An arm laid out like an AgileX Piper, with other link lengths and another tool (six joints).
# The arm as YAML. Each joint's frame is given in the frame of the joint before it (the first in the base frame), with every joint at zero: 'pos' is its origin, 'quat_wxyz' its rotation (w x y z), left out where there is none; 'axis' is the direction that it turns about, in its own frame. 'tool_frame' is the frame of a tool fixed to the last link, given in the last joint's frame.
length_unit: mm
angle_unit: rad
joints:
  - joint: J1
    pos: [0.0, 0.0, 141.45]
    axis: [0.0, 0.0, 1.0]
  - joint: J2
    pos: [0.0, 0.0, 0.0]
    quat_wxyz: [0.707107, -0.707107, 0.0, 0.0]
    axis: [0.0, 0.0, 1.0]
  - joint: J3
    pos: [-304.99, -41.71, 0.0]
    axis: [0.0, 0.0, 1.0]
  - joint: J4
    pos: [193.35, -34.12, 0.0]
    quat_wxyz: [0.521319, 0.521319, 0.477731, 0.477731]
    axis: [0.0, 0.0, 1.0]
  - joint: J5
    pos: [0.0, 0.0, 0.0]
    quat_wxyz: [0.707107, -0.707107, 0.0, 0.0]
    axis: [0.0, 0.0, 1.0]
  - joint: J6
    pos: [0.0, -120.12, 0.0]
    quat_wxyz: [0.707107, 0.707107, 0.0, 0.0]
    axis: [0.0, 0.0, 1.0]
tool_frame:
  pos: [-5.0, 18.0, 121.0]
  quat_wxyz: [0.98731, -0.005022, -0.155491, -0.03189]
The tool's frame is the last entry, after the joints.
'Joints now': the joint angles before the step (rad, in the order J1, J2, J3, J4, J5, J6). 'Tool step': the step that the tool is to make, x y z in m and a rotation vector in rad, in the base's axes. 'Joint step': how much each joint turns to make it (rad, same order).
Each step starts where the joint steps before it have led.
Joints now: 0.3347 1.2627 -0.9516 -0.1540 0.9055 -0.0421
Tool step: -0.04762 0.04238 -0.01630 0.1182 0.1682 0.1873
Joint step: 0.0089 0.0000 0.0411 0.2763 0.0754 -0.2654
